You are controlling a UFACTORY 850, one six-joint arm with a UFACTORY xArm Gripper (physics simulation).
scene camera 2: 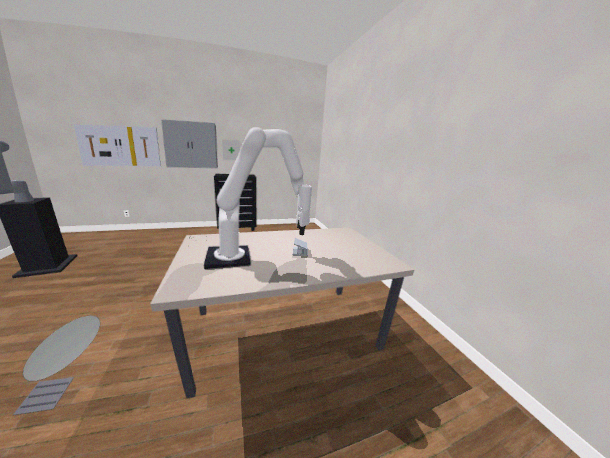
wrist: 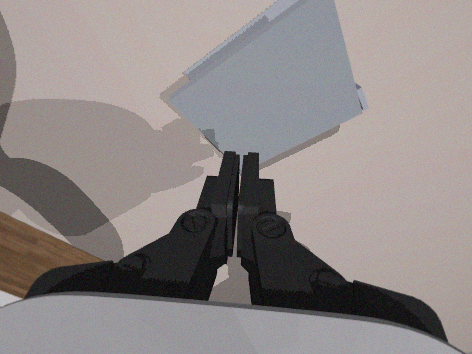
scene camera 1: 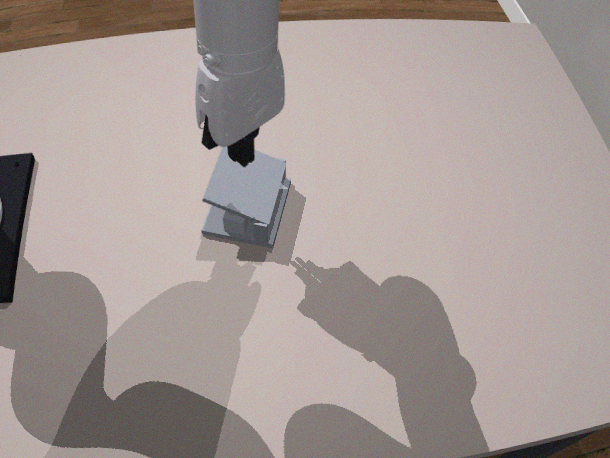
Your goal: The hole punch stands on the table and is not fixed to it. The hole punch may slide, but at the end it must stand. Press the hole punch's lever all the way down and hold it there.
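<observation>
The grey-blue hole punch (scene camera 1: 212, 227) (scene camera 2: 299, 251) stands upright on the table (scene camera 1: 450, 150) (scene camera 2: 360, 250). Its flat, wide lever (scene camera 1: 250, 187) (wrist: 270, 85) is raised and slanted, with a wedge-shaped gap between it and the base at the side facing scene camera 1. My gripper (scene camera 1: 244, 164) (scene camera 2: 302, 233) (wrist: 241, 176) is shut with nothing between its fingers and points down. In scene camera 2 its tips are a little above the hole punch. In the wrist view they overlap the lever's near corner. The frames do not clearly show any contact.
The arm's black base plate (scene camera 1: 22, 200) (scene camera 2: 212, 260) is on the table to the left of the hole punch. A wall (scene camera 2: 475, 175) rises beyond the table's right side. Shadows of the arm fall across the table near the hole punch.
</observation>
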